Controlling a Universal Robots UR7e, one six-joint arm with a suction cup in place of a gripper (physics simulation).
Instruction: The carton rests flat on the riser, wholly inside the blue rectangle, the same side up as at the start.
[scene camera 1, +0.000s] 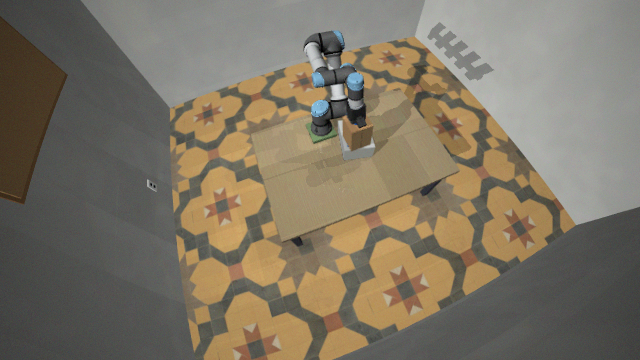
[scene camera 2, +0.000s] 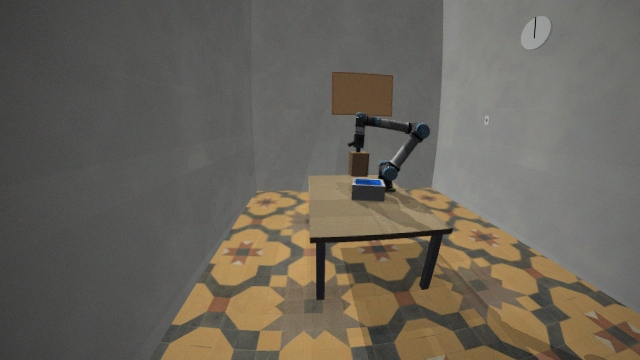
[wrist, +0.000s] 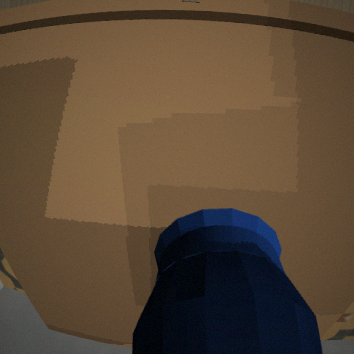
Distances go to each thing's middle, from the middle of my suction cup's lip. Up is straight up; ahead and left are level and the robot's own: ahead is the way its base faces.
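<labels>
My suction cup is 100 mm above the brown carton (scene camera 1: 356, 138) and 20 mm to the right of it. As for the grey riser (scene camera 2: 362, 189), I find it 300 mm below my suction cup, 50 mm to the left of it and 90 mm behind it.
</labels>
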